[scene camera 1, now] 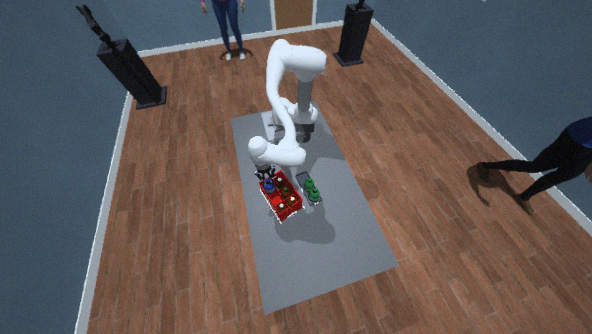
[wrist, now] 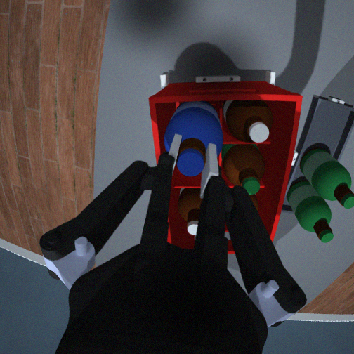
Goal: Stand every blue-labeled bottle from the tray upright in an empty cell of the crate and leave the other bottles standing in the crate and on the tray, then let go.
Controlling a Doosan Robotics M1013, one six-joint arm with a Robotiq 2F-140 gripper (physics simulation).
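Frame: origin at the arm's base, x ahead, y left, z up, level; centimetres.
Where they show: gripper, fingertip midpoint: point(scene camera 1: 268, 182); arm's base, link origin: point(scene camera 1: 281, 123).
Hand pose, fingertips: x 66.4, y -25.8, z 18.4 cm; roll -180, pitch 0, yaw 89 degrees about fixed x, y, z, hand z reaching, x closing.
Observation:
Each offset is from my fingertips to the top centre of the thing. "*": to the spot under its first point. Level surfaces: height alone.
A blue bottle {dx +0.1, dy +0.0, dz +3.5 cm} point(scene camera 1: 269, 186) point(wrist: 193, 125) with a blue cap is upright at the crate's corner cell nearest the arm; its base is hidden, so I cannot tell whether it touches the cell floor. My gripper point(scene camera 1: 266, 177) point(wrist: 192, 149) is shut on its neck from above. The red crate {* dx +20.0, dy +10.2, dz -16.2 cm} point(scene camera 1: 291, 212) point(wrist: 230, 90) also holds upright brown bottles: one with a white cap {dx -2.5, dy +8.3, dz -5.3 cm} point(scene camera 1: 279, 183) point(wrist: 248, 120), one with a green cap {dx +5.7, dy +10.5, dz -5.3 cm} point(scene camera 1: 285, 192) point(wrist: 243, 164) and others partly hidden by the fingers in the wrist view. Two green bottles {dx +3.8, dy +29.2, dz -5.6 cm} point(scene camera 1: 309, 184) point(wrist: 327, 176) stand on the dark tray {* dx -5.7, dy +27.0, dz -21.1 cm} point(scene camera 1: 302, 178) point(wrist: 325, 120).
The tray is beside the crate, on the right in both views. Both rest on a grey mat {dz -21.7 cm} point(scene camera 1: 345, 250) point(wrist: 130, 125). An empty cell {* dx +5.6, dy +2.5, dz -20.8 cm} point(scene camera 1: 276, 199) shows beside the blue bottle's cell. Two black pedestals point(scene camera 1: 131, 72) point(scene camera 1: 354, 32) and two people stand farther off on the wood floor.

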